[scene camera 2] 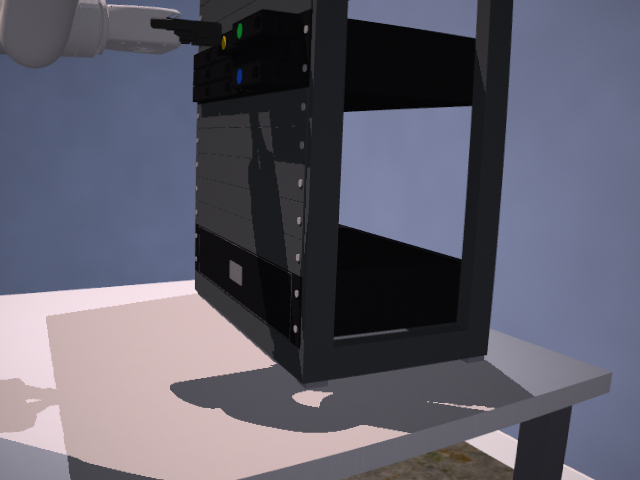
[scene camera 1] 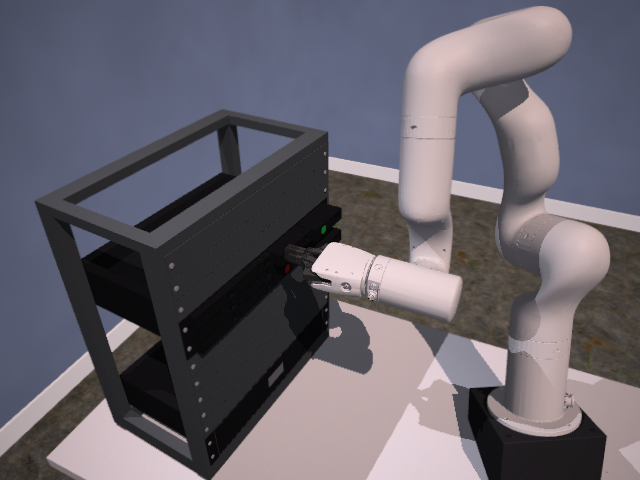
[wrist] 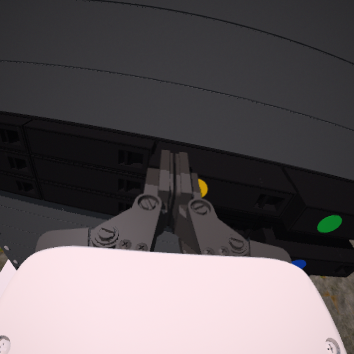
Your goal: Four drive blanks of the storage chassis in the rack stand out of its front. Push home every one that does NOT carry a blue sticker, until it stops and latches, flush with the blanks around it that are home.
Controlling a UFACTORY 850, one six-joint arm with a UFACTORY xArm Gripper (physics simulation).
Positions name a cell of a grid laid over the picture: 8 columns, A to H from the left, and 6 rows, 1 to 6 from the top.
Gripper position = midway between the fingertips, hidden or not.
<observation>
In view: my gripper (scene camera 2: C1) and a rack (scene camera 2: D4).
The rack is seen too in scene camera 1 (scene camera 1: C4) and in the wrist view (wrist: C2). My gripper shows as well in scene camera 1 (scene camera 1: D4) and in the wrist view (wrist: D3).
</observation>
